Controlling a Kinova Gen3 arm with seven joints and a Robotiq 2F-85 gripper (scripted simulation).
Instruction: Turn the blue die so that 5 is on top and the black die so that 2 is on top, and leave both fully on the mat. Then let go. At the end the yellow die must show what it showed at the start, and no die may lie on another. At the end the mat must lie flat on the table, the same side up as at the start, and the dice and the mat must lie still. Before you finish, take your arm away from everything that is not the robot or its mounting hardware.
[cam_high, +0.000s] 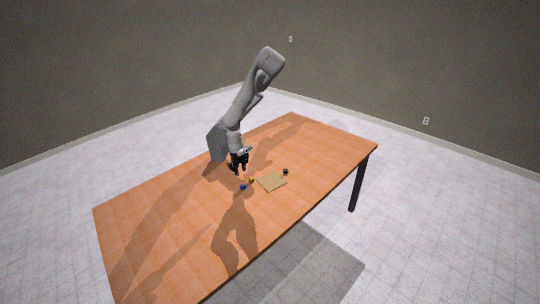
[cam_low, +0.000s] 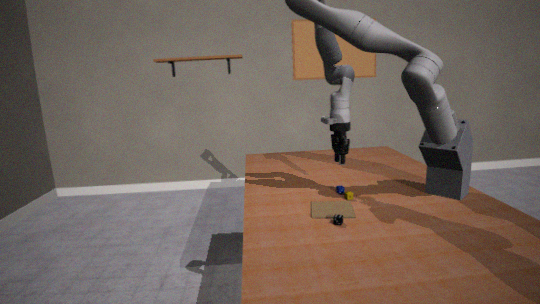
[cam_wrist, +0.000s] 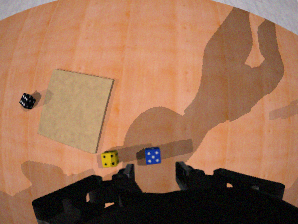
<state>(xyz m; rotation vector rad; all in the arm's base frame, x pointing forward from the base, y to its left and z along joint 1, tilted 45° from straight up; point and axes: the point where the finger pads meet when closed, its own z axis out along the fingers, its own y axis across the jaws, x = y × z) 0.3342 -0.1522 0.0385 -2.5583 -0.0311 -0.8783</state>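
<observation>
My hand is 12 cm above the blue die. The rest, counted from my hand: yellow die (12 cm below, 7 cm to the left, 2 cm behind); tan mat (17 cm to the left, 13 cm below, 5 cm ahead); black die (28 cm to the left, 12 cm below, 5 cm ahead).
</observation>
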